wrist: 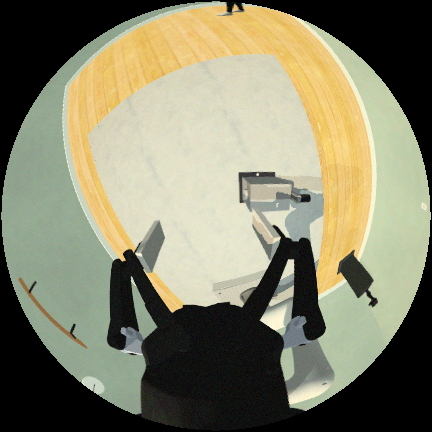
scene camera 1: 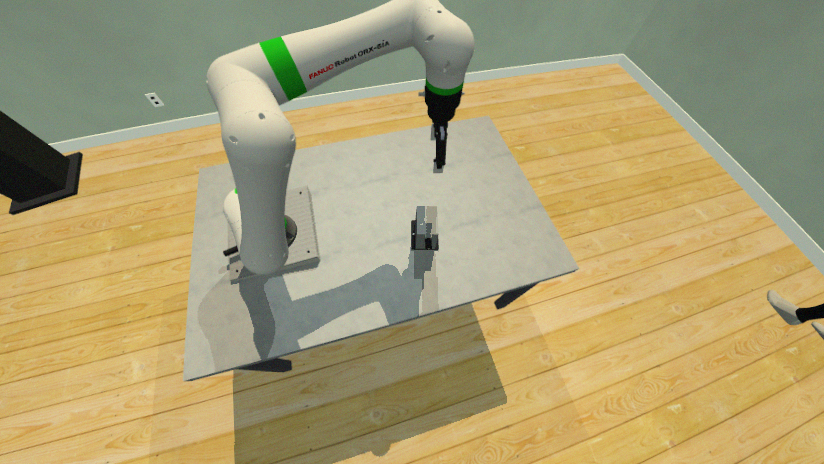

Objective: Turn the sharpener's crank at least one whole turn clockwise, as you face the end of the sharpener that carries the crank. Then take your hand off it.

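Places are measured from the arm's base along level axes (x right, y ahead, z up), in millimetres.
Pixels of known places: gripper, fingertip midpoint: (wrist: 205, 223) (scene camera 1: 436, 155).
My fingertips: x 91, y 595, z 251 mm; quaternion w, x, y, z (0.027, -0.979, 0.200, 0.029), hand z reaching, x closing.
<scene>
Behind a point stands the place of what it marks.
The sharpener (scene camera 1: 425, 219) {y 506, x 218, z 92 mm} (wrist: 267, 192) {y 529, x 217, z 92 mm}, a small grey box-shaped body with a dark plate at one end, stands on the table. Its crank (wrist: 296, 195) {y 490, x 288, z 106 mm} has a black knob and sticks out at the end facing away from the dark plate in the wrist view; in the scene view, dark parts show at the sharpener's near end, too small to make out clearly. My gripper (scene camera 1: 436, 151) {y 595, x 91, z 251 mm} (wrist: 205, 223) {y 595, x 91, z 251 mm} is open and empty, its fingers wide apart. It hangs above the table, behind the sharpener in the scene view, and is apart from it and the crank.
The grey table (scene camera 1: 507, 230) {y 829, x 335, z -36 mm} (wrist: 200, 125) {y 781, x 153, z -36 mm} carries my arm's ribbed base plate (scene camera 1: 308, 224) {y 117, x 15, z 9 mm} at its left in the scene view. A black pedestal (scene camera 1: 34, 167) (wrist: 356, 275) stands on the floor beyond the table. A person's feet (scene camera 1: 783, 308) show at the far right.
</scene>
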